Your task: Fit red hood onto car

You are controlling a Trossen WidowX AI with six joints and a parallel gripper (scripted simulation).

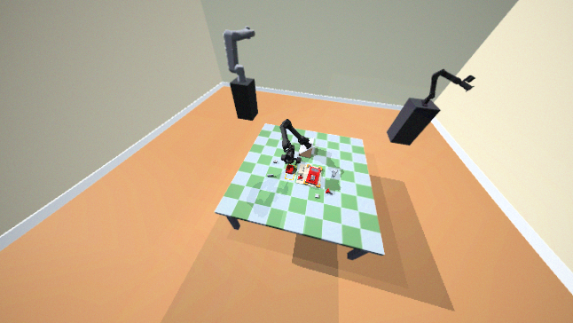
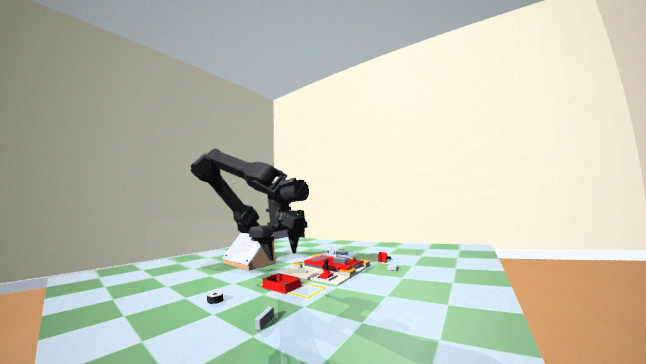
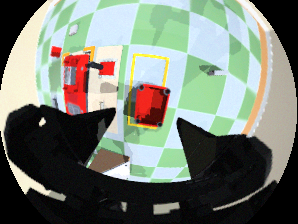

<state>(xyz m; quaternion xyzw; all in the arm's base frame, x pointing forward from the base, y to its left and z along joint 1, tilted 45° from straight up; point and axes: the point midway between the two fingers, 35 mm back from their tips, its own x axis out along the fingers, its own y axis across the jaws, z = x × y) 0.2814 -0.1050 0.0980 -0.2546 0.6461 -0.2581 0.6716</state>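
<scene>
Right now my gripper tip is 80 mm above the red hood, 10 mm to the left of it and 10 mm past it. Also, from my gripper tip: grey engine block (240 mm to the left, 60 mm below, 60 mm ahead); then black wheel (180 mm to the right, 80 mm below, 80 mm behind); then beige jig (210 mm to the left, 80 mm below, 10 mm ahead).
</scene>
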